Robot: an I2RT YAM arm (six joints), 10 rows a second.
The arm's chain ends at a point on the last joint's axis. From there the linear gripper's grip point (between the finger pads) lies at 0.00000 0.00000 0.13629 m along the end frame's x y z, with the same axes.
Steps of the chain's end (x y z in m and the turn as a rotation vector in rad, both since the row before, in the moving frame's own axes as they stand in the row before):
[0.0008 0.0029 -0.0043 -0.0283 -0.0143 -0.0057]
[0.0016 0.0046 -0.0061 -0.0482 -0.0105 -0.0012]
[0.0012 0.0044 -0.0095 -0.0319 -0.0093 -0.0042]
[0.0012 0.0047 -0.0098 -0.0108 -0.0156 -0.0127]
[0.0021 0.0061 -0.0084 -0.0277 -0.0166 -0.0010]
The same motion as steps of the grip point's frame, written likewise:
[-0.0011 0.0068 -0.0044 -0.0283 -0.0143 -0.0057]
[0.0002 0.0112 -0.0063 -0.0482 -0.0105 -0.0012]
[-0.0001 0.0087 -0.0096 -0.0319 -0.0093 -0.0042]
[-0.0009 0.0062 -0.0098 -0.0108 -0.0156 -0.0127]
[-0.0002 0.0099 -0.0085 -0.0277 -0.0166 -0.0010]

